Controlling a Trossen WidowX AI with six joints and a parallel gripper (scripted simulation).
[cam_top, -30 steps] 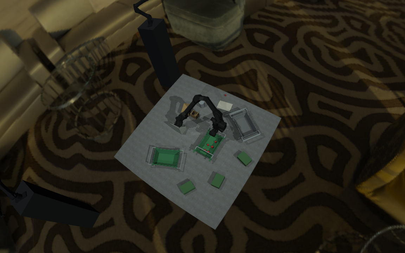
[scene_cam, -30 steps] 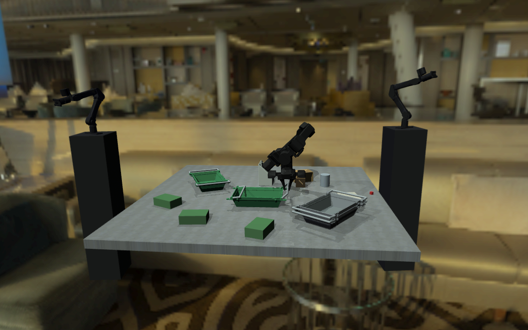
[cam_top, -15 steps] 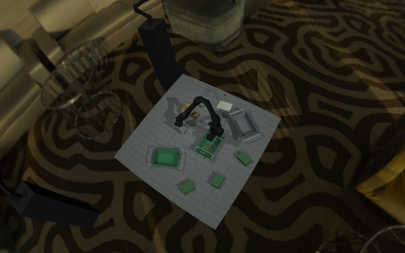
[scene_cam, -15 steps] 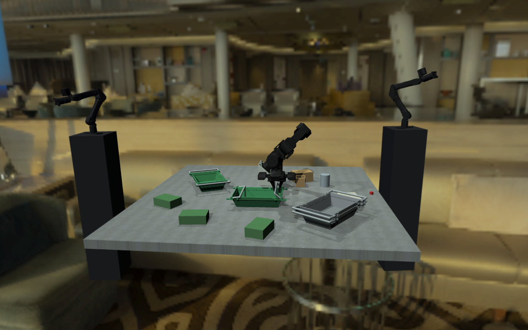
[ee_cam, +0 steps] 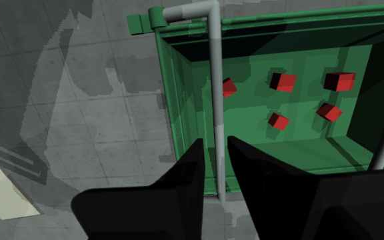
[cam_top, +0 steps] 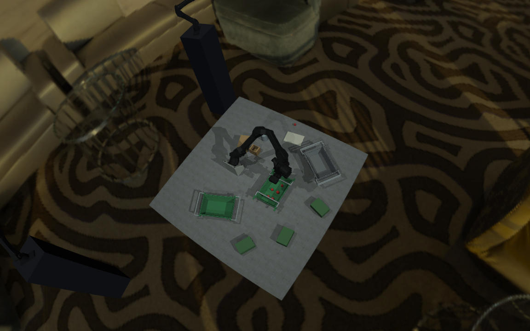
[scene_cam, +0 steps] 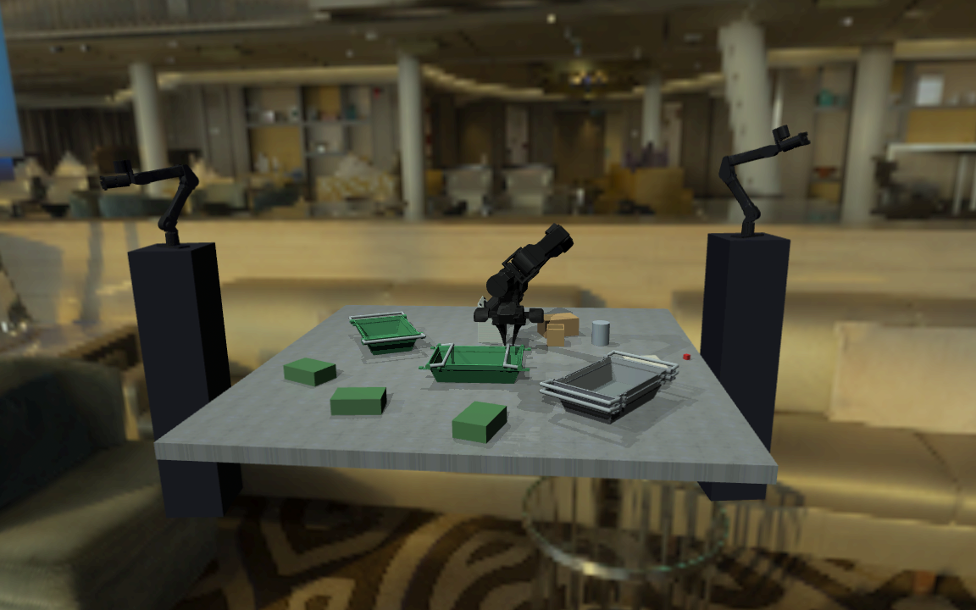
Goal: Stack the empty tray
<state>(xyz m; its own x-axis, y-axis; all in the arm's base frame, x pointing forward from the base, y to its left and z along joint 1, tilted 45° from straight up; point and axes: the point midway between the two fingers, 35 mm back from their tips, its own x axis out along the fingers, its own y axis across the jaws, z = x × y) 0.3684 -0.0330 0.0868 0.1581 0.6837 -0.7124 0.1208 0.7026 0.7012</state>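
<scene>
The green tray lies 33 cm behind my gripper tip, 38 cm to the right of it and 4 cm below it. From my gripper tip the other things lie so: pale sheet: 6 cm behind, 40 cm to the left, 9 cm below; then red block: 11 cm behind, 53 cm to the left, 8 cm below.
</scene>
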